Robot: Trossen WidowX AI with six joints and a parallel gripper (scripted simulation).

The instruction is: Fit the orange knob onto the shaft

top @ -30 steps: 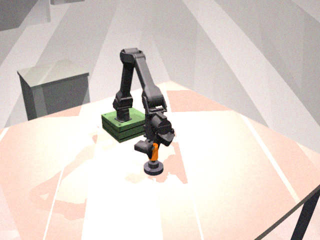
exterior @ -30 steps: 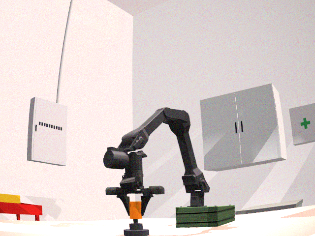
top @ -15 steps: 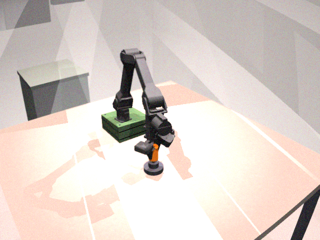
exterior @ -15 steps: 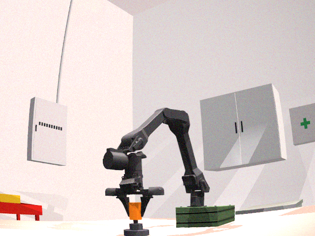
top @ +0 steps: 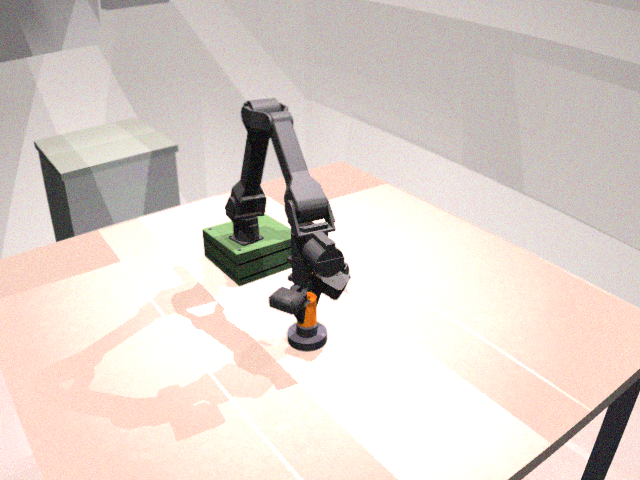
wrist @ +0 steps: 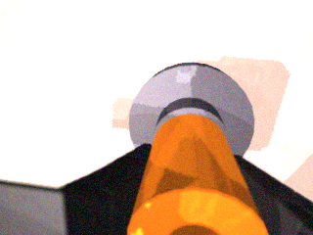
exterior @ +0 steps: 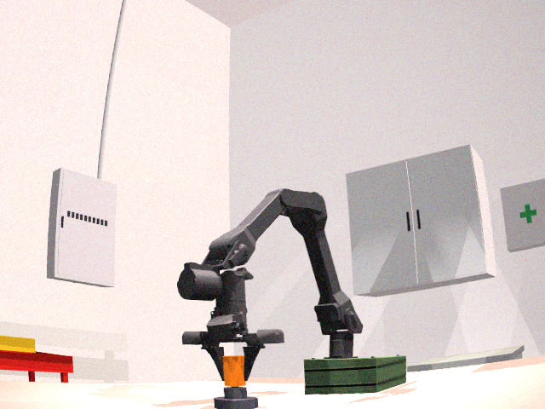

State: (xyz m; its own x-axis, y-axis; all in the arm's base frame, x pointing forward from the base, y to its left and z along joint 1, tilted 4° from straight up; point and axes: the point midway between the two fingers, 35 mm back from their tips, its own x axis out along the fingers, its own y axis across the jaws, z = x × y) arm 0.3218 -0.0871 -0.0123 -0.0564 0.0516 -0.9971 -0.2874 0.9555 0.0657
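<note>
The orange knob is 20 mm above my gripper tip. The rest, counted from my gripper tip: pedestal (30 mm below).
</note>
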